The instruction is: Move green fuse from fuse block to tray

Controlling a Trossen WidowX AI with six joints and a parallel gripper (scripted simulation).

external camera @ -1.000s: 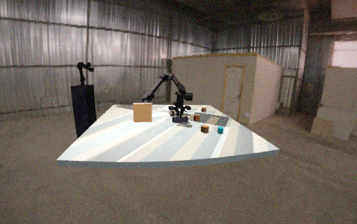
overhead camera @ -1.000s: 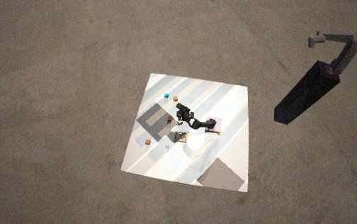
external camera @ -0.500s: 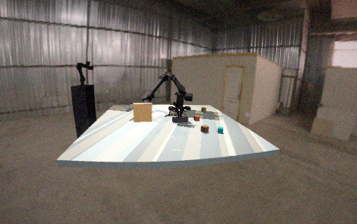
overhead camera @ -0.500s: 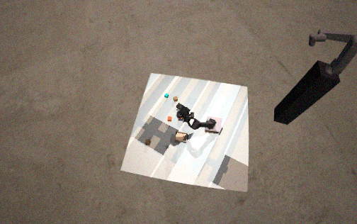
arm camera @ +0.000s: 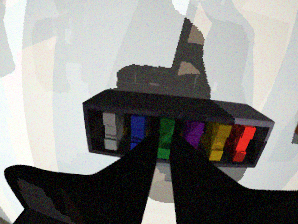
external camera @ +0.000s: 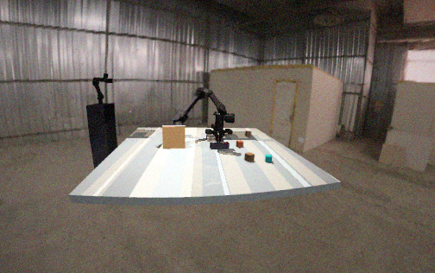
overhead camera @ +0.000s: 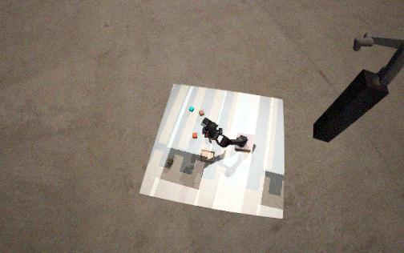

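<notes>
Right now the shallow wooden tray is 2 cm behind my gripper tip, 22 cm to the left of it and 3 cm below it. Round my gripper tip: green fuse (1 cm below).
</notes>
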